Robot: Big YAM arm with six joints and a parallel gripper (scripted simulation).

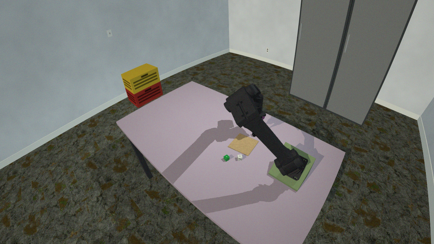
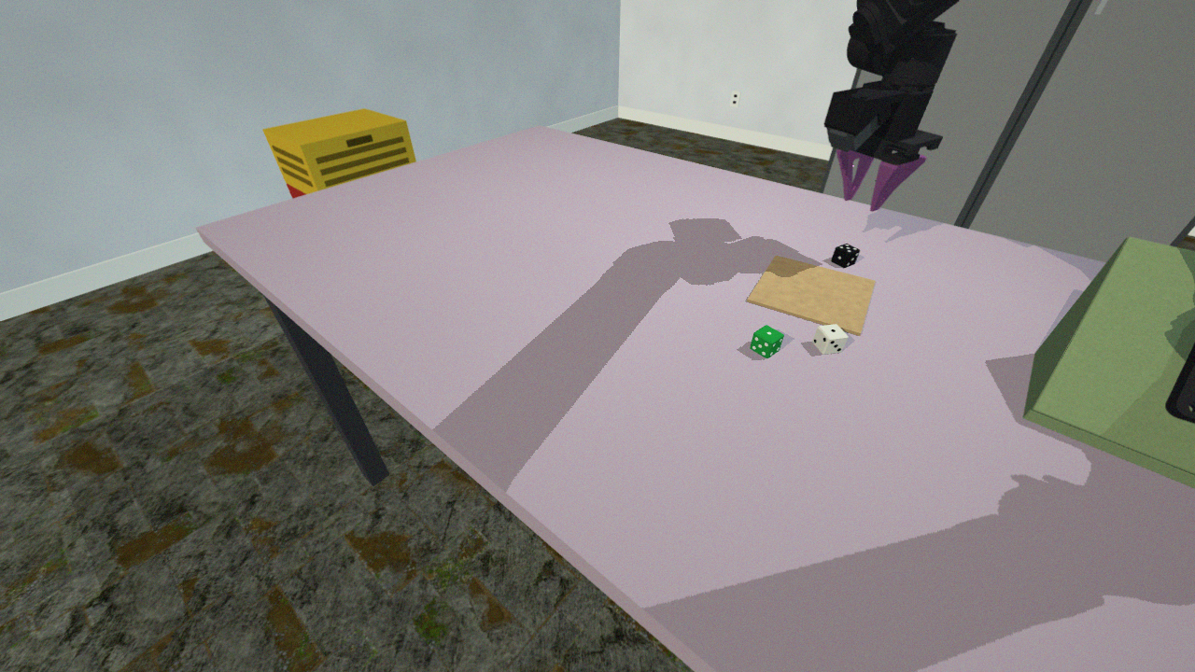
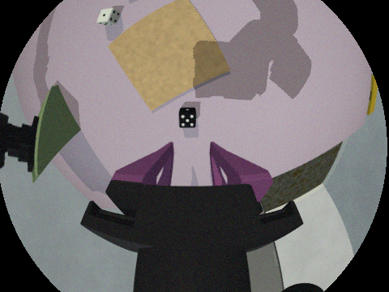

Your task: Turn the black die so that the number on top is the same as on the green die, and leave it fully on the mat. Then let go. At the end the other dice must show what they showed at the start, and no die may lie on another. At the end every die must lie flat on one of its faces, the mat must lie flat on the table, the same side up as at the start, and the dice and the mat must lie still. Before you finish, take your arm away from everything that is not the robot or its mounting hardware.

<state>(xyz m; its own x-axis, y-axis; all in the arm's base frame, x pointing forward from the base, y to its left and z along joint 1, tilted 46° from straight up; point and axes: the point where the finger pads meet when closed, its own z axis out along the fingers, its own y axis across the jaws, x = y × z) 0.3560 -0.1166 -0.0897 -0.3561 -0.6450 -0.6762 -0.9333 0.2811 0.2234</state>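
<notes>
My gripper is now 90 mm above the black die. From my hand the other things lie so: green die: 10 mm ahead, 270 mm to the left, 90 mm below; white die: 50 mm behind, 220 mm to the left, 90 mm below; tan mat: 110 mm to the left, 100 mm below.
</notes>
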